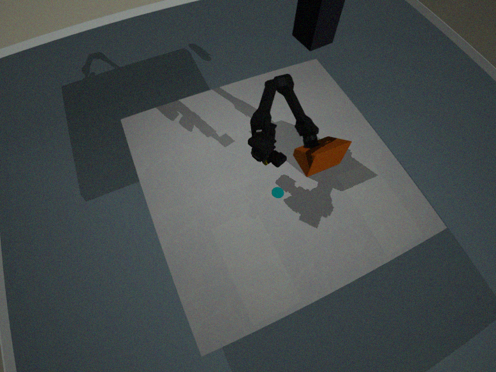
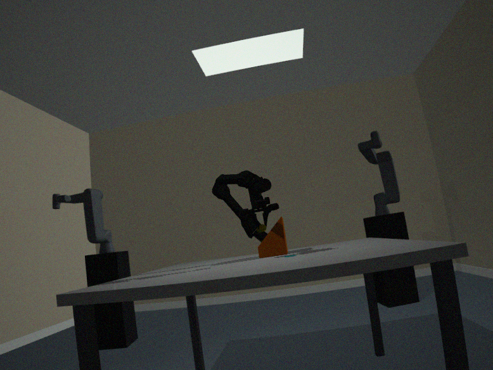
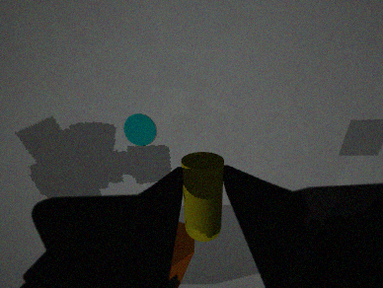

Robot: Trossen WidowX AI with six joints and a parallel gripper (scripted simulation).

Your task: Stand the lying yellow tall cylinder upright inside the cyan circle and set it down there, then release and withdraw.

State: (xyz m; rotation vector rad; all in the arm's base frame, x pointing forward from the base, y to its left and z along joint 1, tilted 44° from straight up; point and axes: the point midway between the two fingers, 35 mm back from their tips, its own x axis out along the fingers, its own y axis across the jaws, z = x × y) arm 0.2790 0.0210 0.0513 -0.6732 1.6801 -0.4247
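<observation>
Now: the cyan circle 1 cm behind my gripper tip, 11 cm to the left of it and 15 cm below it. From my gripper tip the other things lie so: yellow cylinder (2 cm behind).
</observation>
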